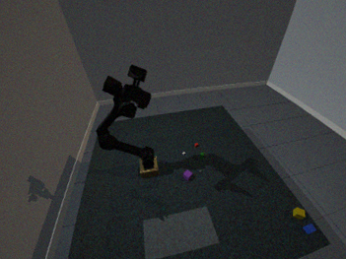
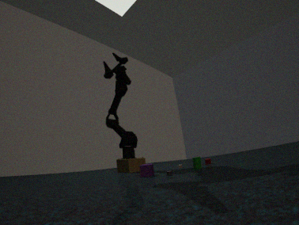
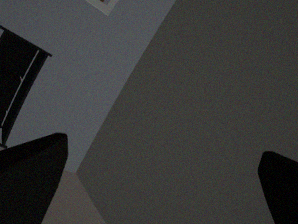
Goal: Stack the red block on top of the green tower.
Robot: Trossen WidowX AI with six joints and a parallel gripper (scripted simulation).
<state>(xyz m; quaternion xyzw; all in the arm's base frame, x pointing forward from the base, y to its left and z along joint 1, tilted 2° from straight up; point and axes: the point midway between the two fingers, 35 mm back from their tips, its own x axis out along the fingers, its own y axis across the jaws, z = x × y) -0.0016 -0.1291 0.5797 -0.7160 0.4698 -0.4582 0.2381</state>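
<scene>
Right now the red block is 38 cm ahead of my gripper tip, 24 cm to the left of it and 66 cm below it. From my gripper tip the other things lie so: yellow block: 69 cm ahead, 44 cm to the right, 65 cm below; then purple block: 21 cm ahead, 1 cm to the left, 65 cm below; then blue block: 67 cm ahead, 52 cm to the right, 65 cm below.
</scene>
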